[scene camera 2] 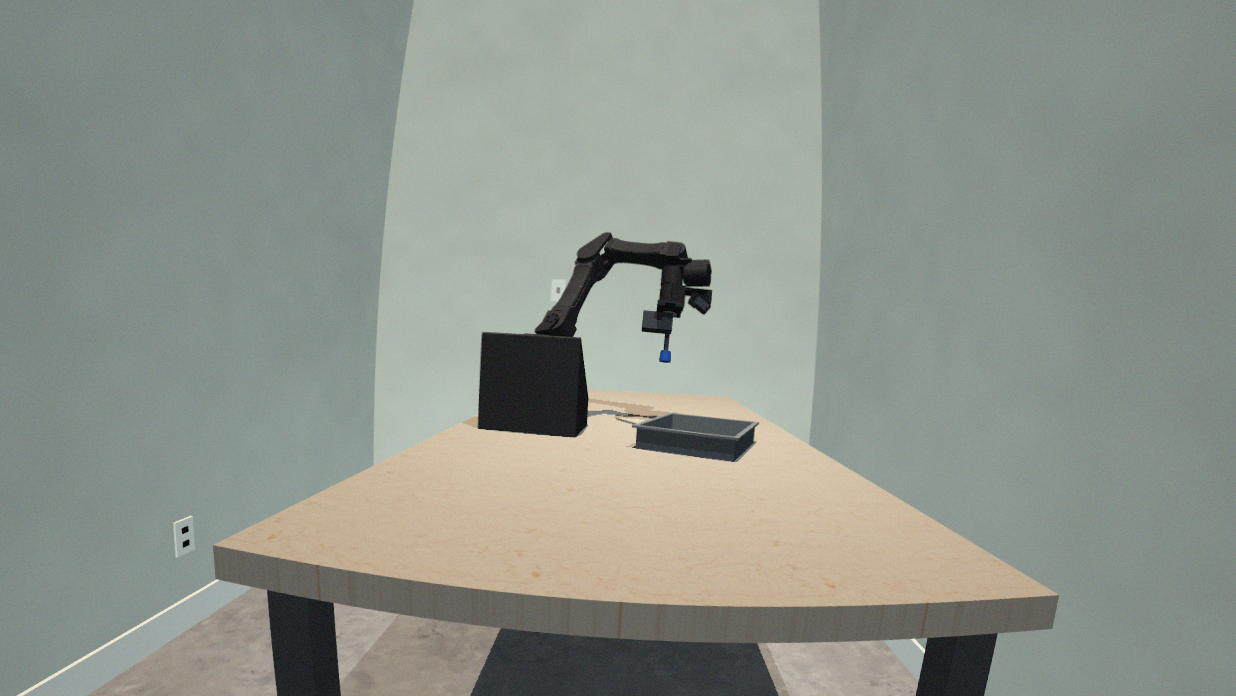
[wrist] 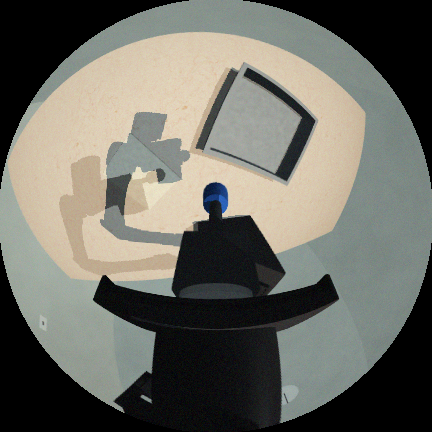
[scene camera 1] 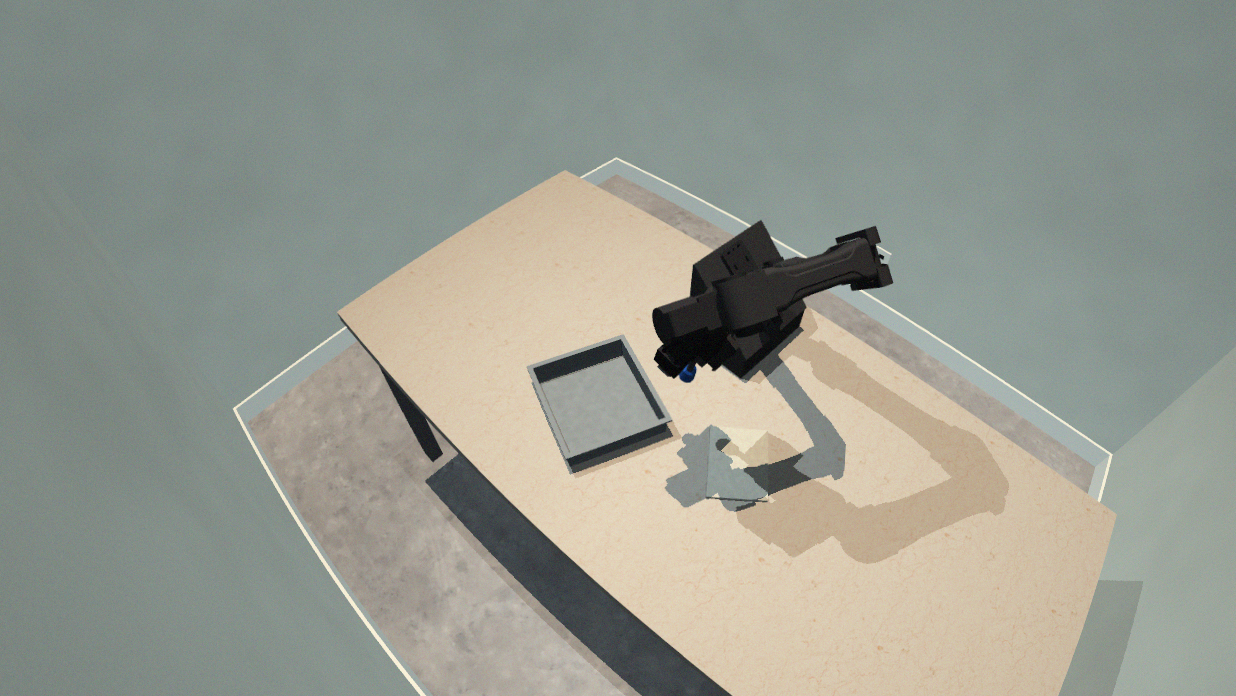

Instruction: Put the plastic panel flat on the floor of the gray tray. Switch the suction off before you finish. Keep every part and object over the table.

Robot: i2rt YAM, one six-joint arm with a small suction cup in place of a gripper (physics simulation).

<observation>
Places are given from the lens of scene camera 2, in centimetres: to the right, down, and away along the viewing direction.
gray tray (scene camera 2: 723, 439): 21, 18, 100
</observation>
